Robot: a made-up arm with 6 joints.
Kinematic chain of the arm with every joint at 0, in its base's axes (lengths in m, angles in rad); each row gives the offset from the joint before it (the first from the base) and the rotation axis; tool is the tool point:
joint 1: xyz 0 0 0.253 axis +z
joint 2: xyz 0 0 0 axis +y
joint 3: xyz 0 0 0.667 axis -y
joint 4: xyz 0 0 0 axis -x
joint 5: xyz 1.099 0 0 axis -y
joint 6: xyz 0 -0.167 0 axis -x
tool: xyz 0 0 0
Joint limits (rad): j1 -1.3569..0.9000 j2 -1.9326..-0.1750 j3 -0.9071..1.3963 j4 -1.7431..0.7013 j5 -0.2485..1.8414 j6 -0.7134..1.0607
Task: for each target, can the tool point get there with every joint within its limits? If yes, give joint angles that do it. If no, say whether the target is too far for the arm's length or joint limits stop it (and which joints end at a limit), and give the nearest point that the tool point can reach.
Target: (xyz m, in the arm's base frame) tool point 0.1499 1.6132 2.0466
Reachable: no: too far | nearest point -0.2153 1.1262 1.5840 | short by 0.765 m
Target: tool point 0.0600 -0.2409 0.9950
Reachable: yes | joints -0.8591 -1.4543 -0.6975 -0.8360 0.4332 0.8193
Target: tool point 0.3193 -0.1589 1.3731
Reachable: yes | joints -0.0483 -0.8976 -0.1268 -0.5390 1.2022 -0.0888
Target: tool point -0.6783 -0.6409 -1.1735
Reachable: no: joint limits stop it (at a limit: joint 2, joint 3, joint 4) | nearest point -1.2272 -1.1595 -0.2936 | short by 1.160 m
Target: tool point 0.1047 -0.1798 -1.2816
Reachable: no: joint limits stop it (at a limit: joint 2, joint 3) | nearest point 0.2967 -0.5096 0.0510 | short by 1.386 m
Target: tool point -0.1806 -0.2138 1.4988
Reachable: yes | joints 0.5258 -1.2623 0.0908 -0.9710 1.2631 0.6041
